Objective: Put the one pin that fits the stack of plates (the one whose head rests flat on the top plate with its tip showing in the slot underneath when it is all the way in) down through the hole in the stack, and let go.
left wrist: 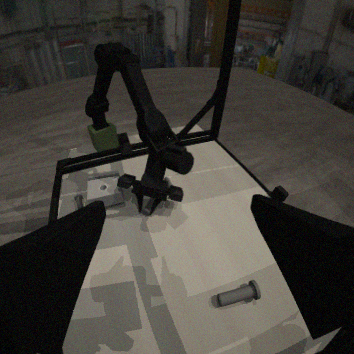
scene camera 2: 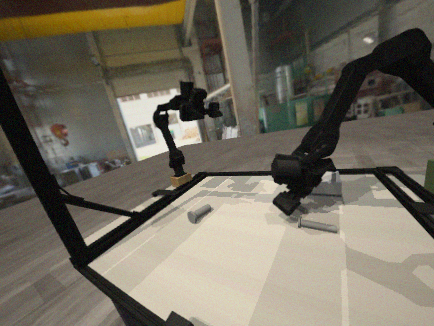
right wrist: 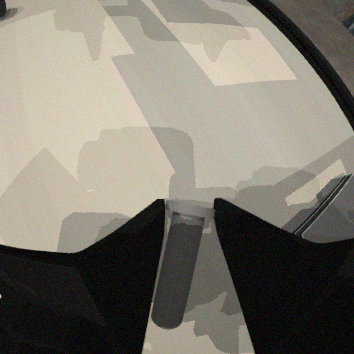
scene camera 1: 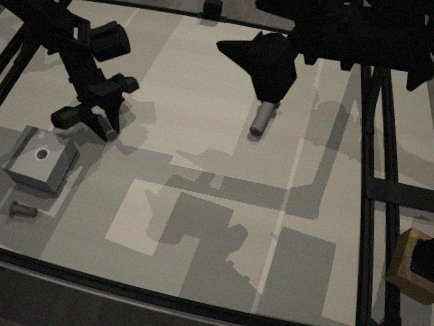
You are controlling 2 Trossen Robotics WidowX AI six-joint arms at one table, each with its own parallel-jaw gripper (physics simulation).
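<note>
The grey plate stack [scene camera 1: 27, 161] [scene camera 2: 332, 188] [left wrist: 95, 195] [right wrist: 332, 217] has a round hole in its top. My right gripper [scene camera 1: 113, 136] [left wrist: 144, 213] [right wrist: 188, 205] is shut on a grey headed pin [right wrist: 177, 270], its fingertips at both sides of the head; I cannot tell if the pin is off the table. A thick pin [scene camera 1: 263, 118] [scene camera 2: 201, 213] [left wrist: 237, 295] lies below my left gripper [left wrist: 178, 205], which is open and empty. A short pin [scene camera 1: 25, 209] [left wrist: 79, 201] lies beside the stack. A long thin pin [scene camera 2: 320, 226] lies near my right gripper in scene camera 2.
Black frame rails [scene camera 1: 90, 277] [scene camera 2: 240, 173] edge the table, and a black post [scene camera 2: 40, 175] rises at the left in scene camera 2. A wooden block [scene camera 1: 401, 265] [scene camera 2: 181, 180] is at the left arm's base. A green block [left wrist: 103, 136] is at the right arm's base.
</note>
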